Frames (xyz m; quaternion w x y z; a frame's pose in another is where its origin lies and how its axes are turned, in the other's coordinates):
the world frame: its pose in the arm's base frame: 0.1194 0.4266 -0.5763 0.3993 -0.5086 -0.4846 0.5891
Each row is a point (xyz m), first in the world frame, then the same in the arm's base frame.
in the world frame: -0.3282 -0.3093 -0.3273
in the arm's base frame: 0.4890 0.2297 -0.2087
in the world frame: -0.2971 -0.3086 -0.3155
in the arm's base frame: 0.4723 0.2576 -0.2158
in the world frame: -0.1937 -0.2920 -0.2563
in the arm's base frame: 0.3973 0.3440 -0.2532
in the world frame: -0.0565 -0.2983 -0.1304
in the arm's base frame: 0.2506 0.4567 -0.2745
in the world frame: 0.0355 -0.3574 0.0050
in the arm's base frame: 0.1006 0.5355 -0.2345
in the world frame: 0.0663 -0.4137 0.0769
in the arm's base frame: 0.0234 0.5653 -0.1851
